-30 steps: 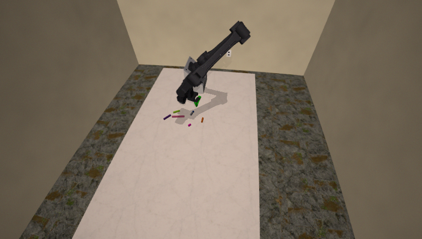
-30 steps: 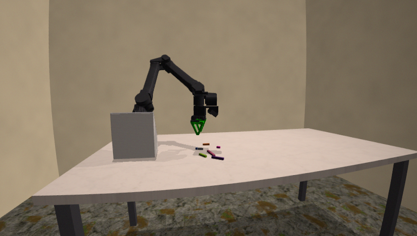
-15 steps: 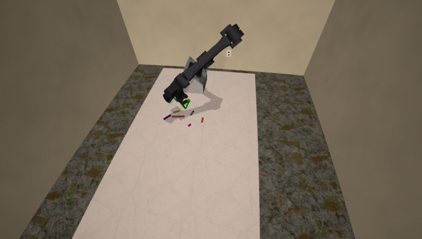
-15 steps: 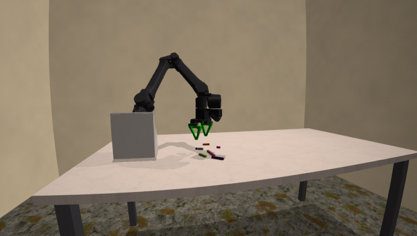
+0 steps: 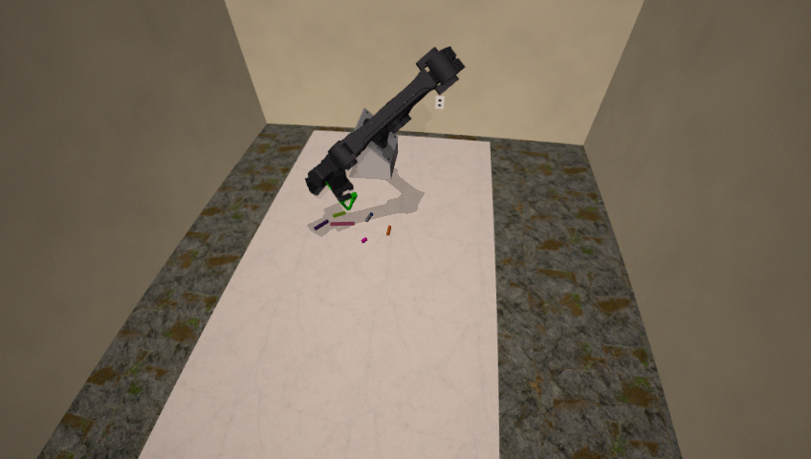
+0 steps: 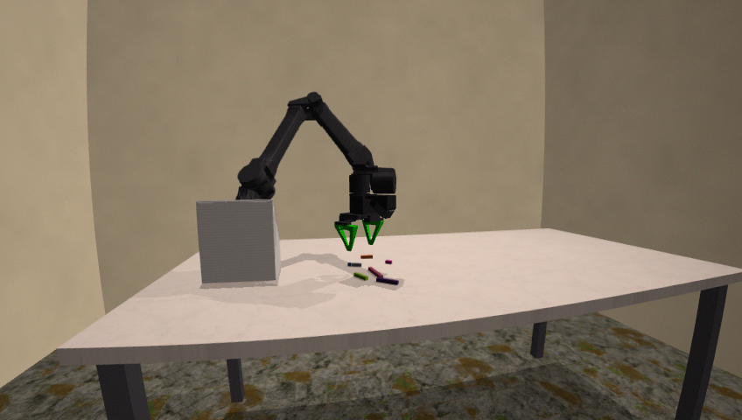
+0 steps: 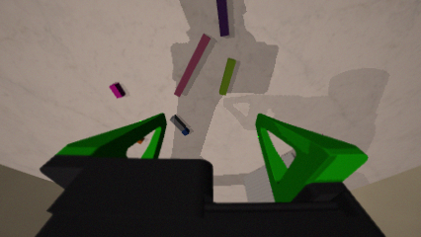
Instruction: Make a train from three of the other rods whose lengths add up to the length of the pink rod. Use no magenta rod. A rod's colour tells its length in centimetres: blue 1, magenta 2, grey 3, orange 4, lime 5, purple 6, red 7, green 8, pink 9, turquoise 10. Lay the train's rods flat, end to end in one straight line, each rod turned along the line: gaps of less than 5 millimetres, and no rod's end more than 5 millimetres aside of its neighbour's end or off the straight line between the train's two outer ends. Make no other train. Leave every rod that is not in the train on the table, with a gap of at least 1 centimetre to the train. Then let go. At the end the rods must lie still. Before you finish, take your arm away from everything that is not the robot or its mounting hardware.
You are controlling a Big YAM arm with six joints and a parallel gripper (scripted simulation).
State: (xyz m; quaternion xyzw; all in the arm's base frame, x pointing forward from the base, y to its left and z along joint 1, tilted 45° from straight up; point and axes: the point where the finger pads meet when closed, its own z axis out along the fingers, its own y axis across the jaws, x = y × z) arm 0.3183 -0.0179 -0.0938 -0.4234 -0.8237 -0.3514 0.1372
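The lime rod lies 80 mm below my hand, 30 mm to the right of it and 10 mm behind it. From my hand the other things lie so: pink rod: 80 mm below, 40 mm ahead, 10 mm to the right; blue rod: 100 mm to the left, 80 mm below, 10 mm behind; grey rod: 90 mm to the left, 80 mm below, 10 mm ahead.
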